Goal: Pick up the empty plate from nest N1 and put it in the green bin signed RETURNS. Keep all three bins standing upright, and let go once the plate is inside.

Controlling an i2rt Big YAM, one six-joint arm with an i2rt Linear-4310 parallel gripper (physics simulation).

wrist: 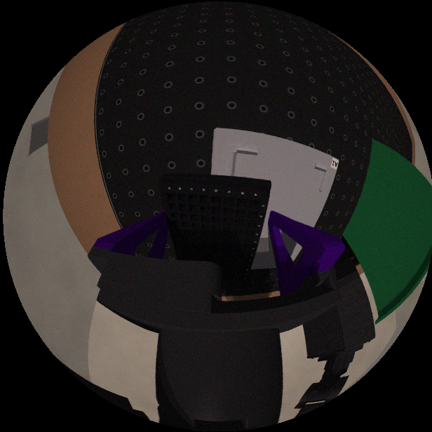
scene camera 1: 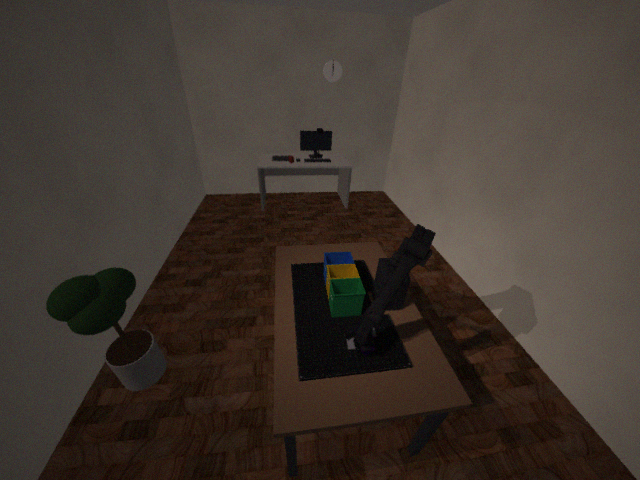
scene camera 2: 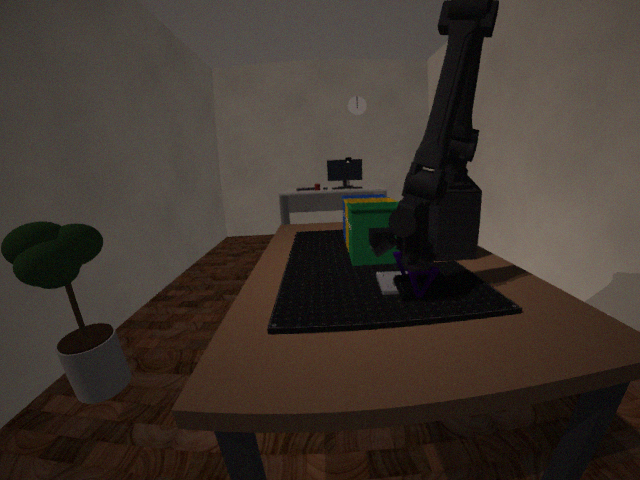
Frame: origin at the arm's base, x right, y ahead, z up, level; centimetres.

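Seen in the pictures: gripper, fingertip midpoint: [scene camera 1: 362, 346] [scene camera 2: 412, 288]; arm's base, origin of the base link: [scene camera 1: 394, 270] [scene camera 2: 451, 180].
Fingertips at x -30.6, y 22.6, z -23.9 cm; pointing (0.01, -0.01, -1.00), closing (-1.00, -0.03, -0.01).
Observation:
Pixels of each thing's top centre, then the offset from my fingertips to it. Level surfaces: height alone.
- pale nest, middle of its top: [scene camera 2: 409, 278] [scene camera 1: 361, 337] dx +5.1, dy -0.7, dz +0.3 cm
- green bin, middle of its top: [scene camera 2: 376, 204] [scene camera 1: 347, 286] dx +26.7, dy +4.6, dz +16.9 cm
- yellow bin, middle of its top: [scene camera 2: 369, 200] [scene camera 1: 342, 271] dx +39.7, dy +4.8, dz +16.9 cm
- blue bin, middle of its top: [scene camera 2: 363, 196] [scene camera 1: 338, 257] dx +52.8, dy +5.0, dz +16.9 cm
- black perforated board, its level: dz -1.1 cm
- wooden table, its level: dz -2.4 cm
A black plate with a grid of wells [wrist: 215, 200] [scene camera 2: 400, 283] lies askew over one side of the pale nest [wrist: 290, 180] [scene camera 2: 385, 283] [scene camera 1: 351, 344]. The nest's corner brackets and small label show beside it; its seating is unclear. My gripper [wrist: 218, 216] [scene camera 2: 414, 279] [scene camera 1: 368, 347] is open, its purple fingers on either side of the plate in the wrist view, with nothing gripped. Contact with the plate cannot be told. The green bin [scene camera 1: 346, 304] [scene camera 2: 361, 232] [wrist: 395, 215] stands upright behind the nest; its RETURNS sign is not readable.
A yellow bin [scene camera 1: 342, 269] and a blue bin [scene camera 1: 338, 257] stand upright in a row behind the green one. A black perforated board [scene camera 1: 323, 346] [scene camera 2: 330, 299] [wrist: 215, 65] lies on the wooden table [scene camera 1: 351, 400] [scene camera 2: 361, 372]. The arm rises close to the green bin's right.

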